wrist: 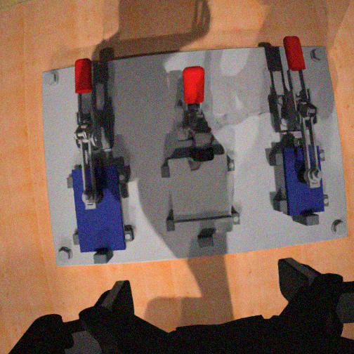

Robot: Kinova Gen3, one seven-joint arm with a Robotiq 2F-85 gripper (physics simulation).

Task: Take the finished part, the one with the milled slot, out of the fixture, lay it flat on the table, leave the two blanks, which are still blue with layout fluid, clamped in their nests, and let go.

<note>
In view: my gripper [205, 286], a finished part [200, 194], a blue blank [102, 229], a blue blank [300, 200] and a fixture plate [138, 93].
</note>
